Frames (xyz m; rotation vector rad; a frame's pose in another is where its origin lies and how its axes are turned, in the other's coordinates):
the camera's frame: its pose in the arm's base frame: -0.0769 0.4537 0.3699 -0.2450 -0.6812 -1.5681
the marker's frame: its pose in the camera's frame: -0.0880 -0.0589 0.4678 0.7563 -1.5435 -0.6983
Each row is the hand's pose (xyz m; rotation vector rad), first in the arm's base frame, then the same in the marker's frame.
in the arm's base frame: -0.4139 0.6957 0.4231 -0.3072 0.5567 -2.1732
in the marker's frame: 0.0709 -0.3119 0.0584 -2.1031 1.4139 0.9057
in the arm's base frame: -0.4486 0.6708 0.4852 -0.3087 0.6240 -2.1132
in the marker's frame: 0.1069 -0.2915 -0.0046 -2.1223 1.4704 0.9660
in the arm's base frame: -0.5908 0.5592 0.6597 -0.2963 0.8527 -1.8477
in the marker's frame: 0.2330 -0.2738 -0.2212 -2.1511 1.7247 1.2064
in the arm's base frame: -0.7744 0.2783 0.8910 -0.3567 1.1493 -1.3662
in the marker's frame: 0.3464 -0.3166 -0.6103 1.7495 -1.7622 -1.4686
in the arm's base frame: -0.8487 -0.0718 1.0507 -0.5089 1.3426 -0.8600
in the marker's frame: 0.3195 -0.4054 -0.9911 1.1995 -1.5441 -1.6464
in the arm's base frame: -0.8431 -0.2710 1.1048 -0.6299 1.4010 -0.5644
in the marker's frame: 0.2528 -0.4646 -1.1773 0.8956 -1.3871 -1.7527
